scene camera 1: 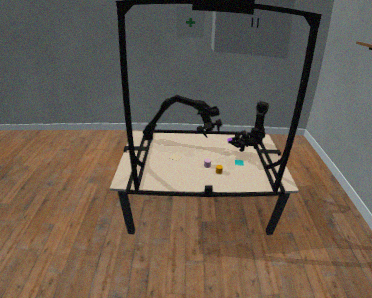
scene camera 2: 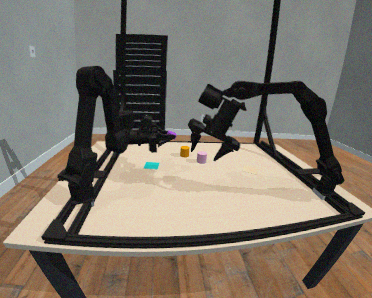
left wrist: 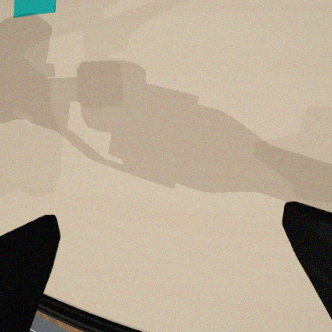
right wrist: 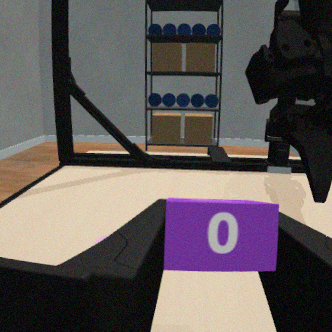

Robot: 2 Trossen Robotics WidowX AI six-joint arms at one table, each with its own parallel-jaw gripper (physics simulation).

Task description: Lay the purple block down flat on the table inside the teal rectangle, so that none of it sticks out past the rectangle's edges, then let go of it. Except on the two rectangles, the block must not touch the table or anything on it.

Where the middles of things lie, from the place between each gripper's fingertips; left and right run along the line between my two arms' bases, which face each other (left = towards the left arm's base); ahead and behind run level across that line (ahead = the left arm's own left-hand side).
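The purple block (right wrist: 201, 234) is 40 mm above my left hand, 110 mm to the right of it and 120 mm behind it.
From my right hand, I find the block 10 mm to the right.
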